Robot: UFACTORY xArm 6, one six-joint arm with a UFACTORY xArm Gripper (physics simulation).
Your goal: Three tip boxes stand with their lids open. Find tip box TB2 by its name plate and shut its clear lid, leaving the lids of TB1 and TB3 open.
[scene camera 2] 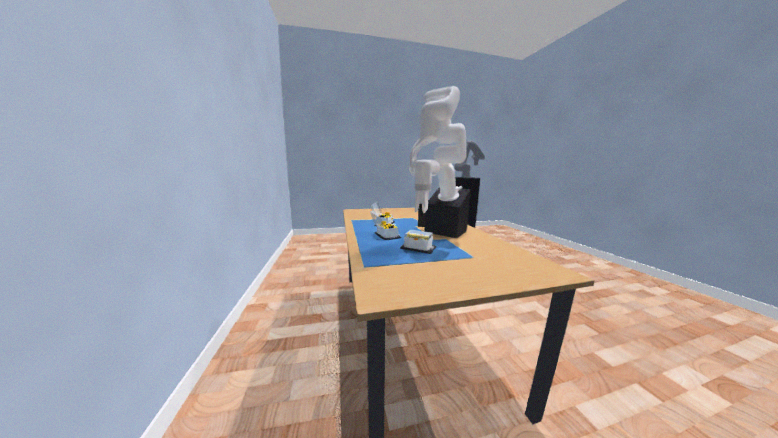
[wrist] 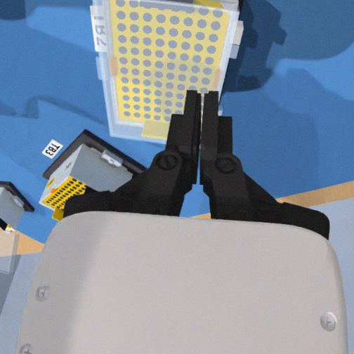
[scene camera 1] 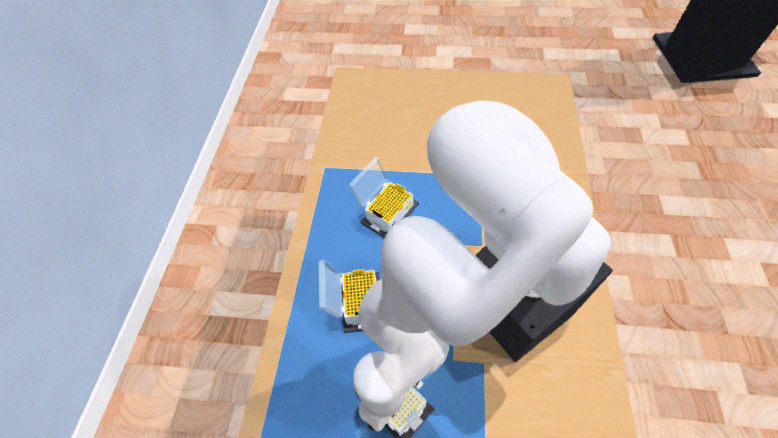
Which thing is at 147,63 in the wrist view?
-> A clear lid.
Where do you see a clear lid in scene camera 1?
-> At 330,286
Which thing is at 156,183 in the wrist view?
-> My gripper.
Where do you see a clear lid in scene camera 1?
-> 372,178
